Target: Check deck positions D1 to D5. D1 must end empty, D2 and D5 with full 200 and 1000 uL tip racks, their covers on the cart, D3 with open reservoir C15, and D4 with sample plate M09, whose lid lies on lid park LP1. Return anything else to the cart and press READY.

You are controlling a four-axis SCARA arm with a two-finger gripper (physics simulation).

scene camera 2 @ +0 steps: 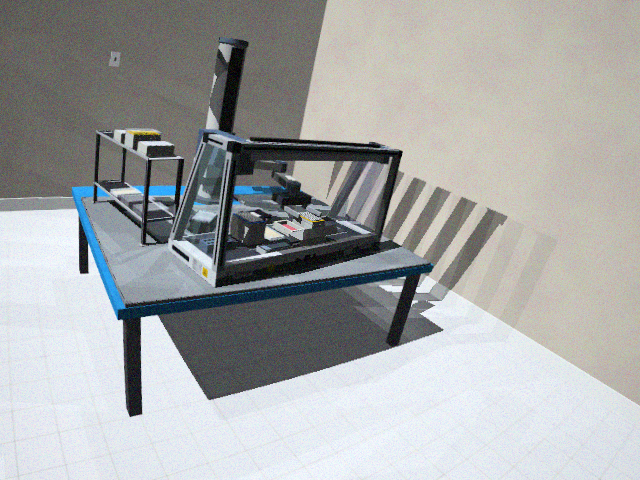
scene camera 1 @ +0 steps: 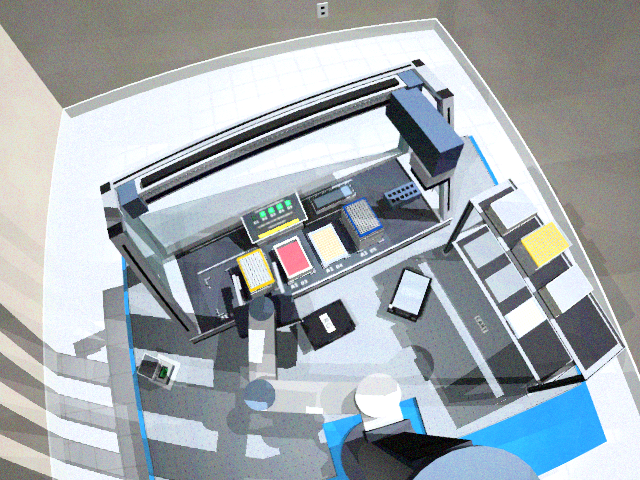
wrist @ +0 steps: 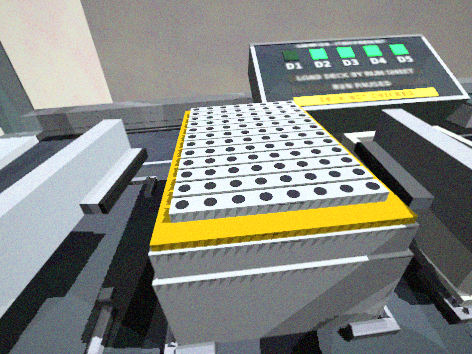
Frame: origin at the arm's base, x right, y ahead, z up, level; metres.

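Where they show: gripper, fingertip midpoint: point(scene camera 2: 310, 215) point(scene camera 1: 254, 269) point(wrist: 248, 133).
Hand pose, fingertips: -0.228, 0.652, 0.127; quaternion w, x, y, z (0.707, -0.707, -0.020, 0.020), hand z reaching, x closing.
Note:
Each offset is from my fingertips to the top centre of the thing, as dx, dy, dz. "spot": to the spot under its first point.
A yellow-rimmed tip rack {+0.003, +0.001, -0.001} point(scene camera 1: 255, 269) point(scene camera 2: 312, 219) point(wrist: 270, 170) sits at D2, its white top full of dark holes. My gripper point(scene camera 1: 257, 285) point(wrist: 248, 133) is open, with one finger on each side of this rack and gaps visible in the wrist view. The red-filled open reservoir {+0.126, +0.025, -0.034} point(scene camera 1: 293, 257) point(scene camera 2: 289, 227) is at D3, the tan plate {+0.247, +0.047, -0.051} point(scene camera 1: 329, 244) at D4, and the blue-rimmed tip rack {+0.369, +0.071, +0.032} point(scene camera 1: 362, 218) at D5. The display {spot: +0.094, +0.145, -0.007} point(wrist: 350, 80) shows D1 dark and D2 to D5 green. No labware shows at D1. A small box with a green button {spot: -0.356, -0.249, -0.020} point(scene camera 1: 163, 371) stands at the left.
A pale plate-like piece {+0.456, -0.185, -0.056} point(scene camera 1: 410, 291) lies on a black stand, and a labelled black pad {spot: +0.203, -0.238, -0.064} point(scene camera 1: 338, 330) lies in front of the deck. The cart {+0.766, -0.331, +0.242} point(scene camera 1: 459, 227) point(scene camera 2: 147, 191) at the right bears white boxes, a yellow-topped box {+0.753, -0.267, +0.306} point(scene camera 1: 545, 242) point(scene camera 2: 143, 133) and flat covers. The enclosure's frame surrounds the deck.

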